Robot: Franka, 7 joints.
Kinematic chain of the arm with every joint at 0, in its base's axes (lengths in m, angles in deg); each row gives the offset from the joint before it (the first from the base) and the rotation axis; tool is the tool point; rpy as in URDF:
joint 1: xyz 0 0 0.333 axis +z
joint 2: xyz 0 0 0 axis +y
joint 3: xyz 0 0 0.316 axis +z
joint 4: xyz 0.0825 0 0 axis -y
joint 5: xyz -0.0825 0 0.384 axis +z
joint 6: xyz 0 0 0 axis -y
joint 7: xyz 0.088 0 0 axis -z
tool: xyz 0 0 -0.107 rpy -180 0 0
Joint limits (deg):
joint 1: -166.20..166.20
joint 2: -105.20..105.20
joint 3: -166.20..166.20
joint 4: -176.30..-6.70
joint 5: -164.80..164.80
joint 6: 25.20..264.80
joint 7: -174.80..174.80
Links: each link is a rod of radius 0.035 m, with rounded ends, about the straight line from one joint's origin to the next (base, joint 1, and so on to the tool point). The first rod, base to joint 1, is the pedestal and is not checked.
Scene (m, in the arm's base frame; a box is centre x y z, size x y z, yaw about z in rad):
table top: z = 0
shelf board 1: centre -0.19 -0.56 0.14 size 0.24 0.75 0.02 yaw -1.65
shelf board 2: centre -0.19 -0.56 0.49 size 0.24 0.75 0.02 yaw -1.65
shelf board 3: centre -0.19 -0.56 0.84 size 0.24 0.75 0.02 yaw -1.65
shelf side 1: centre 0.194 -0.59 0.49 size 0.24 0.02 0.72 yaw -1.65
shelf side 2: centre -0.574 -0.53 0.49 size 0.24 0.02 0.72 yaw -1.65
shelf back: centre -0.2 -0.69 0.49 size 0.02 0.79 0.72 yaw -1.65
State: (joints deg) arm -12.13 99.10 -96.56 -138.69 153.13 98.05 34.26
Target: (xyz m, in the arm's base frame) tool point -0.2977 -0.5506 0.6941
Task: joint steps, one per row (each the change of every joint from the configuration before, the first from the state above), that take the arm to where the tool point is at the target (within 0.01 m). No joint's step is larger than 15 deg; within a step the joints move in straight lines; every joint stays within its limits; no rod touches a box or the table.
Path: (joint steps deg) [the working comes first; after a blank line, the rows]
Joints at the target: -56.79 68.51 -115.15 -97.45 159.48 104.50 34.26
Straight joint move there: touches shelf board 2.

1: 10.67 1.15 -3.94 -12.54 -11.64 -5.39 0.00
2: 10.67 1.14 -3.93 -12.53 -11.64 -5.38 0.00
3: 10.67 1.15 -3.94 -12.54 -11.65 -5.39 0.00
4: -12.61 -4.36 -5.14 8.03 8.25 5.51 0.00
5: -12.61 -4.36 -5.14 8.03 8.24 5.52 0.00
6: -12.61 -4.36 -5.15 8.03 8.24 5.51 0.00
7: -12.60 -4.36 -5.14 8.03 8.25 5.52 0.00
8: -12.61 -4.36 -5.14 8.03 8.24 5.51 0.00
9: -4.55 -4.08 6.31 12.90 0.02 -1.65 0.00
10: -4.54 -4.07 6.31 12.90 0.02 -1.66 0.00
11: -4.54 -4.08 6.31 12.90 0.02 -1.65 0.00

